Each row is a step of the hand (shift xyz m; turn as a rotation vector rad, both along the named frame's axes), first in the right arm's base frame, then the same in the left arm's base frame.
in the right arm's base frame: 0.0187 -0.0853 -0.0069 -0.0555 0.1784 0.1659
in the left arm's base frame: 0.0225 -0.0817 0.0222 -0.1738 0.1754 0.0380
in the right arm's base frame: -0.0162 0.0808 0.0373 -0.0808 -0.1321 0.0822
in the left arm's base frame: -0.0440 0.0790 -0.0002 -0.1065 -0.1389 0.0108
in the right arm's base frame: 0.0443 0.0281 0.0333 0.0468 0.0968 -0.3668
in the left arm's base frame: 0.0009 0.0360 0.0506 0.3055 0.0857 -0.2131
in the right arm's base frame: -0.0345 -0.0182 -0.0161 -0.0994 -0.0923 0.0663
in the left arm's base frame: -0.0085 -0.0239 -0.0337 -0.1086 -0.1031 -0.0193
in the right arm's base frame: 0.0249 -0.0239 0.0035 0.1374 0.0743 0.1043
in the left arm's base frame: 0.0147 -0.0197 0.0245 0.0029 0.0990 0.1596
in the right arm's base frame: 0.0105 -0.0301 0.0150 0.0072 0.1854 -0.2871
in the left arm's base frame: -0.0030 -0.0274 0.0219 0.2136 0.1709 -0.2050
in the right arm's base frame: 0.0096 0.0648 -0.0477 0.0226 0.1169 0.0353
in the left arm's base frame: 0.0387 0.0632 -0.0327 -0.0199 0.1205 0.0226
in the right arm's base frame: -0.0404 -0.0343 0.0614 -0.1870 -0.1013 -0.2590
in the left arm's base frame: -0.0708 -0.0372 0.0137 0.0860 -0.1404 -0.2919
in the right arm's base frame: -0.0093 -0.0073 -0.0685 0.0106 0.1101 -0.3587
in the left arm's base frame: 0.0471 -0.0118 -0.0497 0.2754 0.0937 -0.2372
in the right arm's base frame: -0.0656 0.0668 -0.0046 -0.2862 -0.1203 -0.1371
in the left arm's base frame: -0.0424 0.0558 -0.0622 -0.0697 -0.1685 -0.2862
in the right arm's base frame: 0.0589 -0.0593 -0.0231 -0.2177 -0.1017 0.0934
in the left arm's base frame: 0.0590 -0.0507 0.0384 -0.2042 -0.1291 -0.0900
